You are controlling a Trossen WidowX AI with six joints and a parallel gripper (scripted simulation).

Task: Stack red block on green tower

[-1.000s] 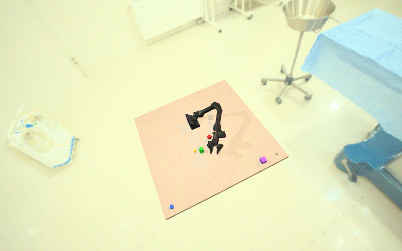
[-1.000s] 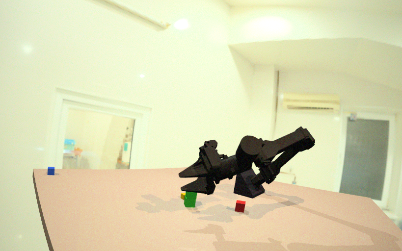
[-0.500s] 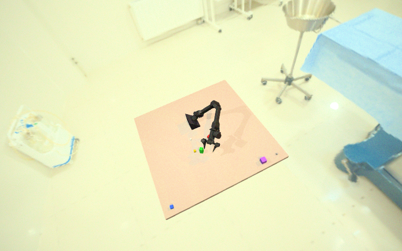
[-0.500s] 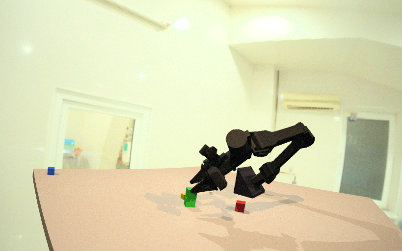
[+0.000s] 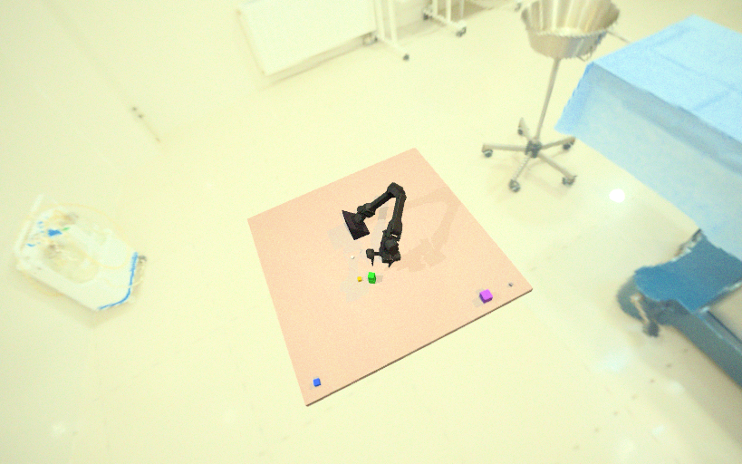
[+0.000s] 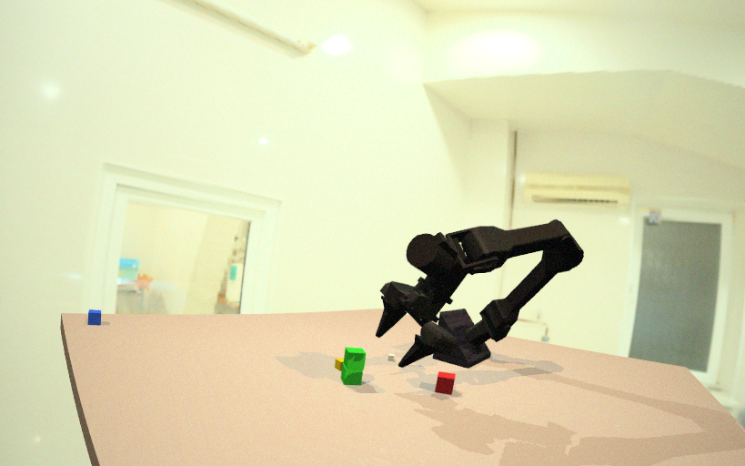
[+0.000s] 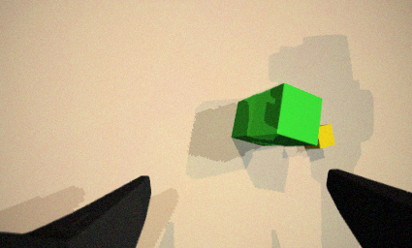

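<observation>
Right now my gripper tip is 11 cm past the red block, 7 cm to the right of it and 7 cm above it. The rest, counted from my gripper tip: purple block 46 cm to the left, 35 cm ahead, 6 cm below; tiny white block 17 cm behind, 13 cm to the right, 8 cm below; small yellow block 13 cm to the right, 7 cm below, 1 cm behind.
</observation>
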